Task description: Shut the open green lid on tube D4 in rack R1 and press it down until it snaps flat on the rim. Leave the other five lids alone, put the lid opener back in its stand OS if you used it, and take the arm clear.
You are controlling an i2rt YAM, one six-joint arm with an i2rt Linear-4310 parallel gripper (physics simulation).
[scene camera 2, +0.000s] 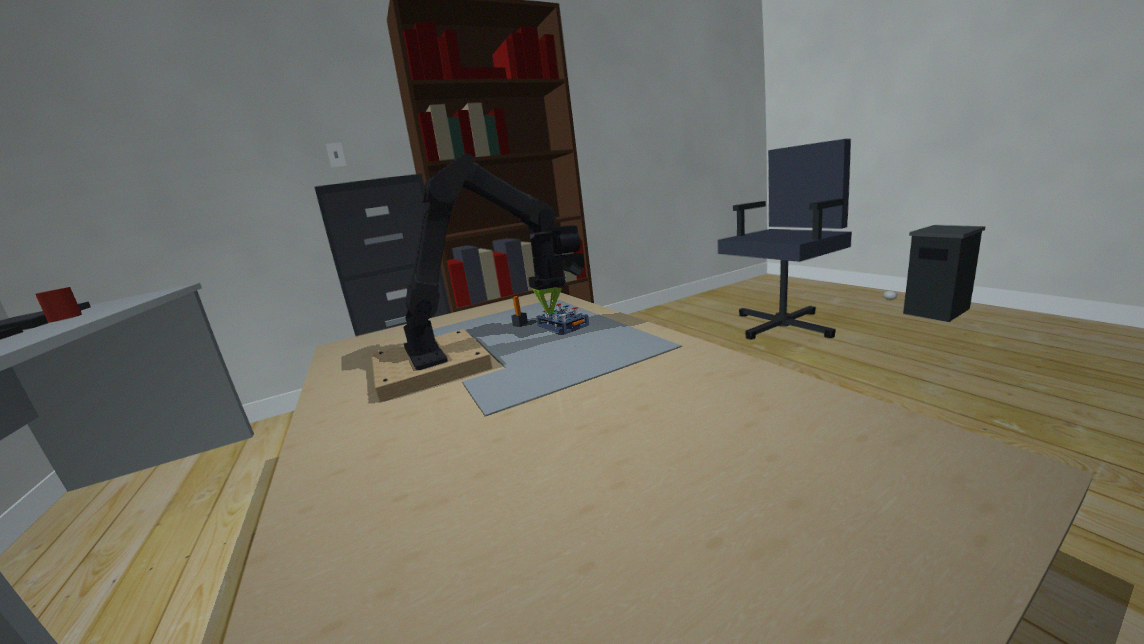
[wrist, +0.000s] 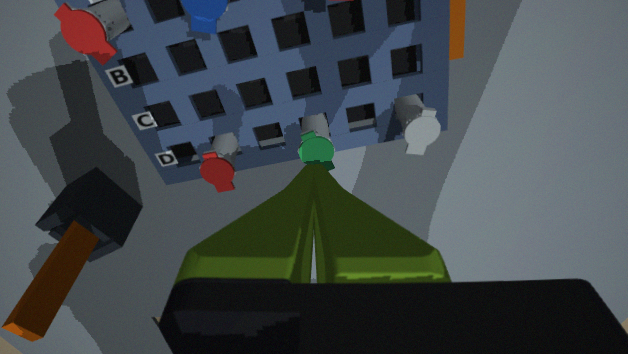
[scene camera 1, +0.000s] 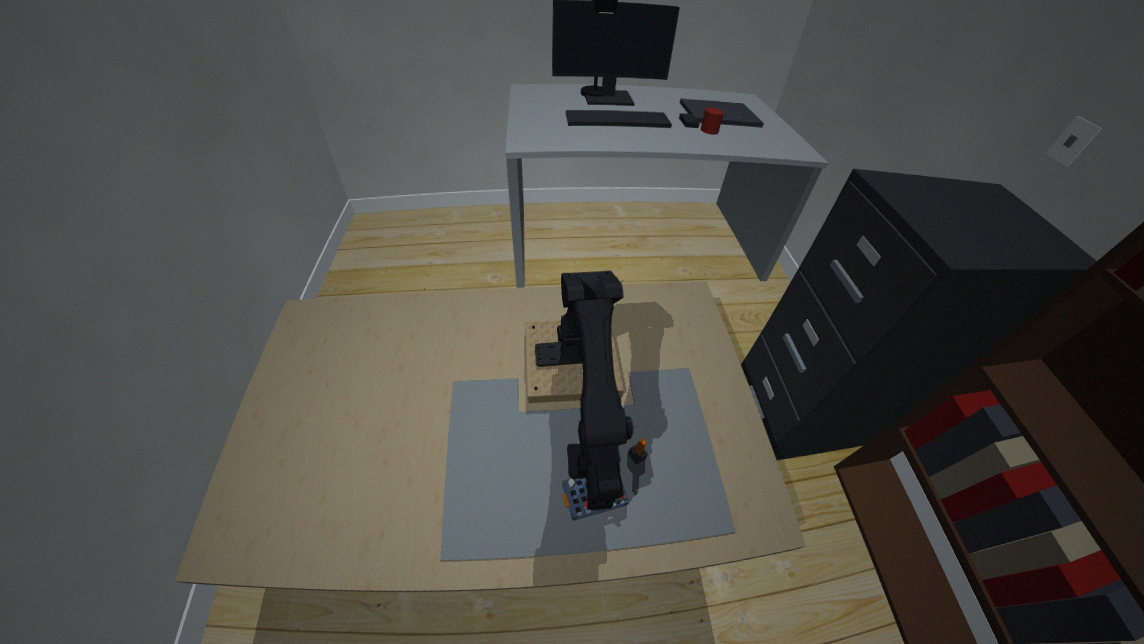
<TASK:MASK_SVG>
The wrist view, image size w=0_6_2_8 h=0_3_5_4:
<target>gripper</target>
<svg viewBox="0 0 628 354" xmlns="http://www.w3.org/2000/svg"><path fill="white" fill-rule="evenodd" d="M159 321L159 329L173 354L628 354L627 332L588 281L583 279L452 282L438 249L346 191L321 164L306 165L285 189L190 248L183 259ZM313 238L315 242L317 283L311 283Z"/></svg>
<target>lid opener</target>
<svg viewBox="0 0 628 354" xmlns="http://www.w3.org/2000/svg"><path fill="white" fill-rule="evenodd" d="M99 238L76 221L73 221L1 328L31 342L43 338Z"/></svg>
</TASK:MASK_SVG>
